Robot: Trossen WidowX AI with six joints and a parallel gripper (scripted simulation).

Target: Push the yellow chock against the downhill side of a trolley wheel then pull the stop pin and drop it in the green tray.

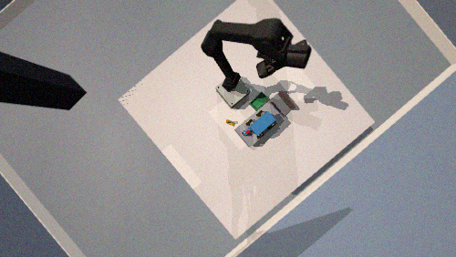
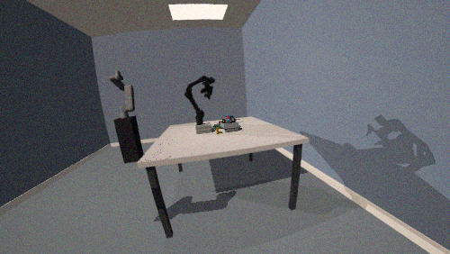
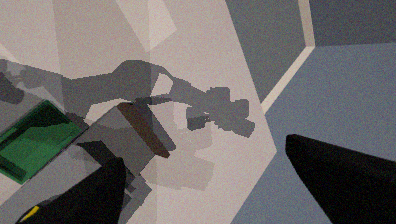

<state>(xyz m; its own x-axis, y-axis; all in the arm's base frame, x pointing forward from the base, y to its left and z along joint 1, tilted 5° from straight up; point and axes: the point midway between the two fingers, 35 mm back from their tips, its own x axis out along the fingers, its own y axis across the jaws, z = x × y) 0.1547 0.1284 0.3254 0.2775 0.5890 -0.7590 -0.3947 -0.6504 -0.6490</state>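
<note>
Now: gripper tip 33 cm to the left of the yellow chock and 35 cm above it. Round my gripper tip: green tray 4 cm ahead, 8 cm to the right, 37 cm below; brown ramp lip 17 cm ahead, 5 cm to the left, 34 cm below; blue trolley 14 cm ahead, 21 cm to the right, 25 cm below.
</note>
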